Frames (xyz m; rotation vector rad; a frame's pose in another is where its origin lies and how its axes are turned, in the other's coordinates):
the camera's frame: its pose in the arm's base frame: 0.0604 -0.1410 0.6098 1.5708 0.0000 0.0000
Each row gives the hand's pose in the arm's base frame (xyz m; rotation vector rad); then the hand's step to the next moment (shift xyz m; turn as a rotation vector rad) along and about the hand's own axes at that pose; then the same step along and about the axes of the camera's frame.
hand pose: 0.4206 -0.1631 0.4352 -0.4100 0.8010 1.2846
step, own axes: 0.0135 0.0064 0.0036 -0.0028 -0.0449 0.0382
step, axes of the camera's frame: -0.0041 -0.0064 -0.0134 0.0539 0.0207 -0.0122
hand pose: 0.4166 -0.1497 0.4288 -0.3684 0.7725 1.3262
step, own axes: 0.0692 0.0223 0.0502 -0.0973 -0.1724 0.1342
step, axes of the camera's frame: -0.0034 -0.0082 -0.0879 0.1993 0.1301 0.0239
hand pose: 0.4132 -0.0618 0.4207 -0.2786 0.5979 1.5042
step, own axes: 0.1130 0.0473 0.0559 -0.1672 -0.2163 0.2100
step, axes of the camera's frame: -0.0400 -0.0047 -0.1285 0.2600 0.2216 0.0463
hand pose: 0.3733 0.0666 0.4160 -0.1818 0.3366 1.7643
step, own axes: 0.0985 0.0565 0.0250 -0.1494 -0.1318 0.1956
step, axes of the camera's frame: -0.0752 0.0010 -0.0887 0.1729 0.2133 0.0505
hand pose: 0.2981 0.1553 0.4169 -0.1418 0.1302 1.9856
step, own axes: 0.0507 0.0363 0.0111 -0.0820 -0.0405 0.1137
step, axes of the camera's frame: -0.0541 0.0039 -0.0327 0.0656 0.1242 0.0396
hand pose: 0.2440 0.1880 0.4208 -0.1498 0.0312 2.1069
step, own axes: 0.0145 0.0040 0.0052 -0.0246 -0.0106 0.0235
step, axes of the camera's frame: -0.0113 0.0033 -0.0107 0.0193 0.0267 0.0136
